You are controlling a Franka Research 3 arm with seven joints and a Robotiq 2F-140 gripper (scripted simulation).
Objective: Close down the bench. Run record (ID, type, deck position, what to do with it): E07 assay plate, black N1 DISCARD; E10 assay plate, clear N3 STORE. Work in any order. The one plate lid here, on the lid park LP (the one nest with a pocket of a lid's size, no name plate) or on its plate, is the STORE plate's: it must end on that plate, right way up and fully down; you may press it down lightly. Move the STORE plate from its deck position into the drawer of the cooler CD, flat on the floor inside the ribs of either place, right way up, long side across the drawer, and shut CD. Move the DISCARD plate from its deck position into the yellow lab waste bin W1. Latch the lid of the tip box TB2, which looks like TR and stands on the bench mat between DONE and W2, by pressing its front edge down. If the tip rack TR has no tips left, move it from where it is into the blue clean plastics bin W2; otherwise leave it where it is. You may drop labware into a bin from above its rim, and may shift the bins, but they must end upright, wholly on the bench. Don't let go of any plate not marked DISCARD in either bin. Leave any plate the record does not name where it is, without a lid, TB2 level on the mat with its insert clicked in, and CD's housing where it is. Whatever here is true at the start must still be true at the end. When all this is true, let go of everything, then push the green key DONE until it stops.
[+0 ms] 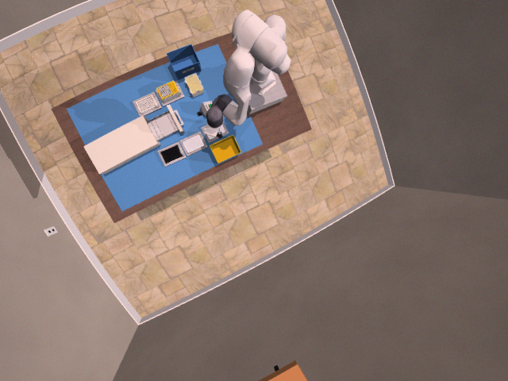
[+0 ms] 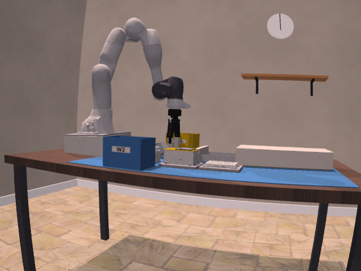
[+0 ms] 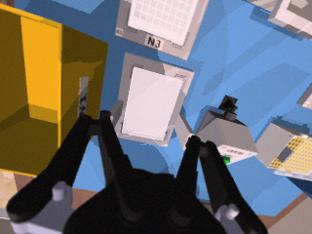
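Right now the white plate lid is 40 mm below my hand. From my hand the other things lie so: yellow bin W1 (10 mm ahead, 160 mm to the left, 20 mm below); grey lid park nest (50 mm below); green key DONE (50 mm behind, 150 mm to the right, 10 mm above).
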